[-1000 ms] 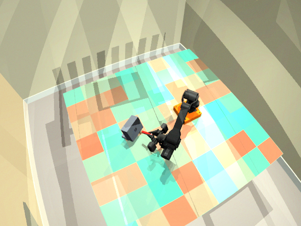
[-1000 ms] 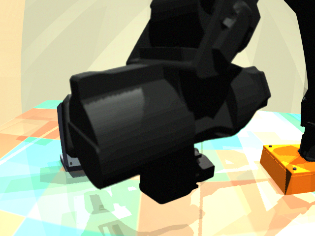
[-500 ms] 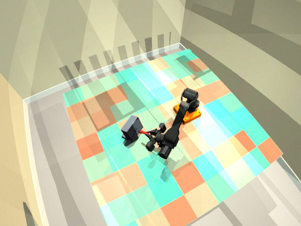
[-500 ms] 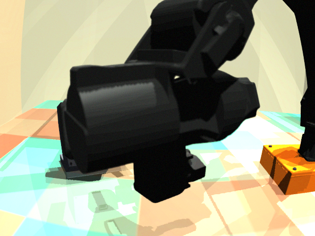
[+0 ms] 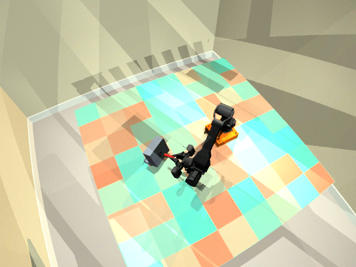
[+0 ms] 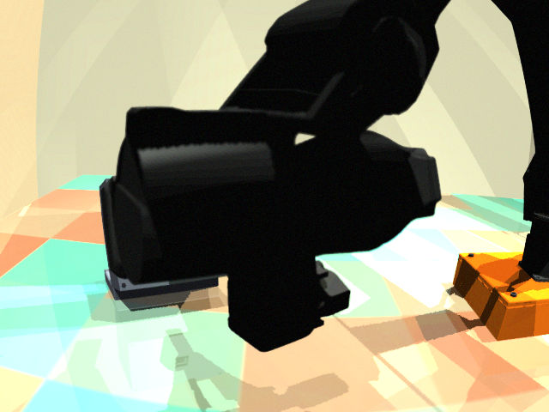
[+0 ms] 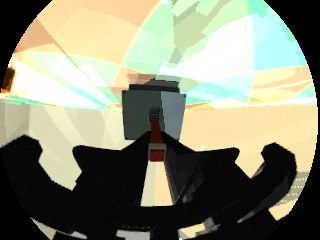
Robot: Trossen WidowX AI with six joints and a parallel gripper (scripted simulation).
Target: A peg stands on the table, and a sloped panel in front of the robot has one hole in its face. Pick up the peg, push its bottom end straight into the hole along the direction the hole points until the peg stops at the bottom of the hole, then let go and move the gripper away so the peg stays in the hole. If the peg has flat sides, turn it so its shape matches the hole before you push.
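My gripper tip is now 70 mm to the left of the grey sloped panel, 60 mm short of it and 30 mm above it. Round my gripper tip: red square peg (10 mm to the left, 10 mm behind, 10 mm above).
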